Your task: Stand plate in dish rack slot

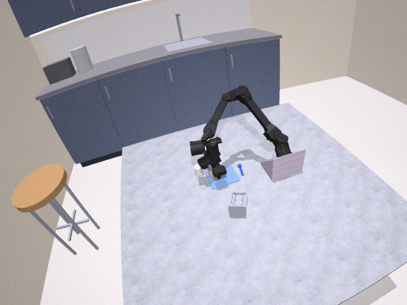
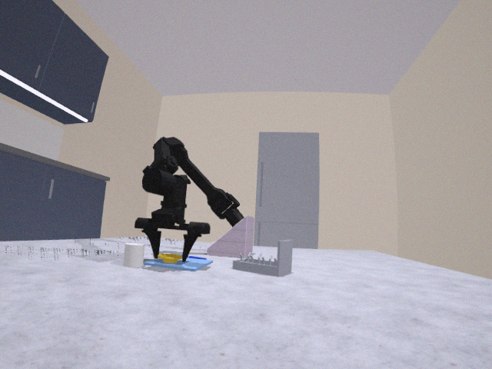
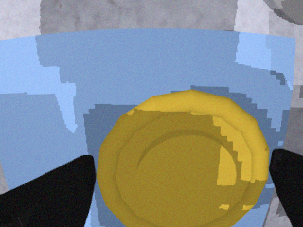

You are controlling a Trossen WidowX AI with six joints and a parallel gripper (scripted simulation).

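My gripper tip is now 20 mm to the right of the light blue mat, 20 mm past it and 10 mm above it. Also, from my gripper tip: yellow plate 10 mm above; blue spoon 130 mm behind, 10 mm to the left, 10 mm below; white cup 80 mm ahead, 50 mm to the right, 10 mm above.
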